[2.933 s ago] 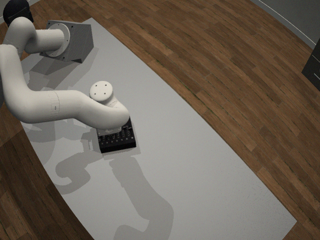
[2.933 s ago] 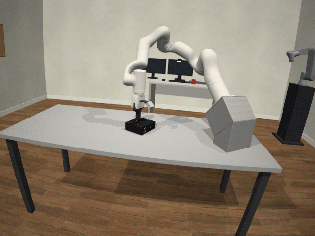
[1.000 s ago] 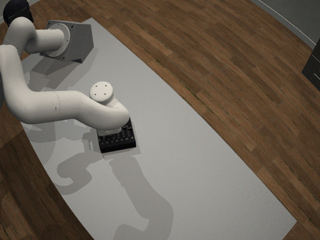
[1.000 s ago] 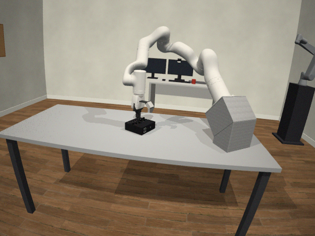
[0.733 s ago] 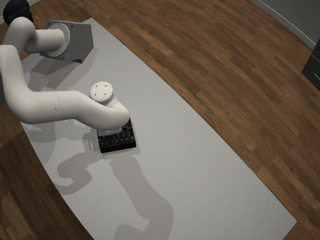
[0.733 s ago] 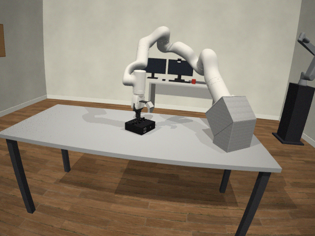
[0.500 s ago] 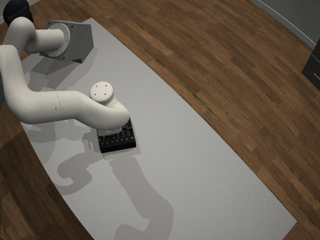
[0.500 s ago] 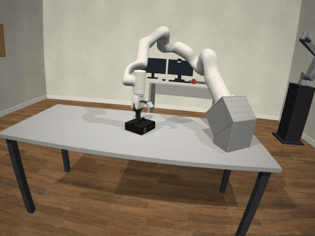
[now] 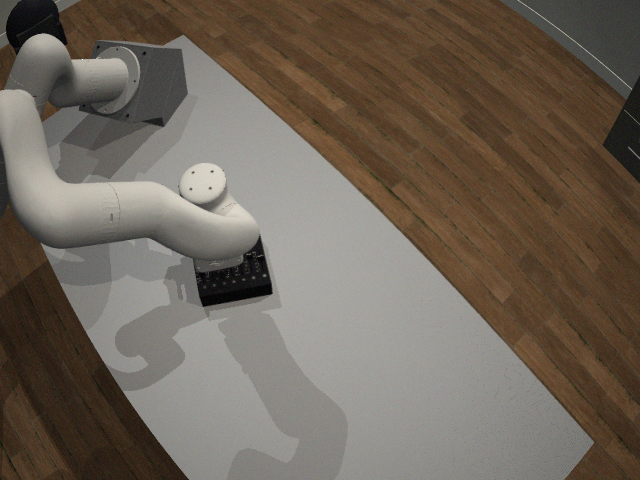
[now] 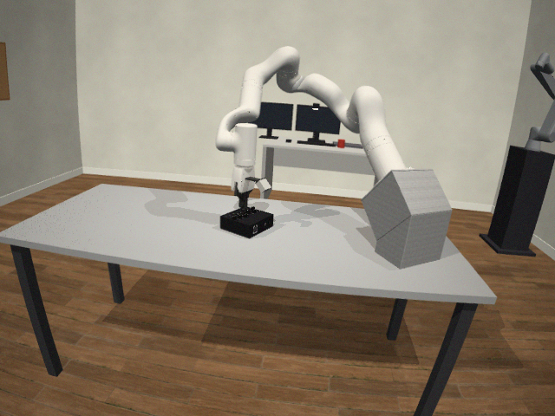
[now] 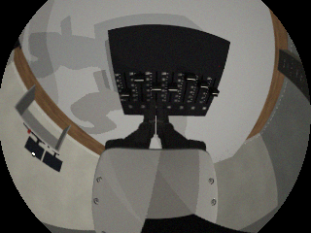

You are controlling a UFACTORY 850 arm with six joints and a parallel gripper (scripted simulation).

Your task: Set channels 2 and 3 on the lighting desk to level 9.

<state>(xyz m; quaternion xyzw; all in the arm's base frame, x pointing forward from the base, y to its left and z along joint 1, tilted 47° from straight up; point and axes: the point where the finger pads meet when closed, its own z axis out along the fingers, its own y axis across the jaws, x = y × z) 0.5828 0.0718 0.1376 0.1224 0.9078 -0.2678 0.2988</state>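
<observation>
Right now my hand is 5 cm past the fader cap and 3 cm above it.
</observation>
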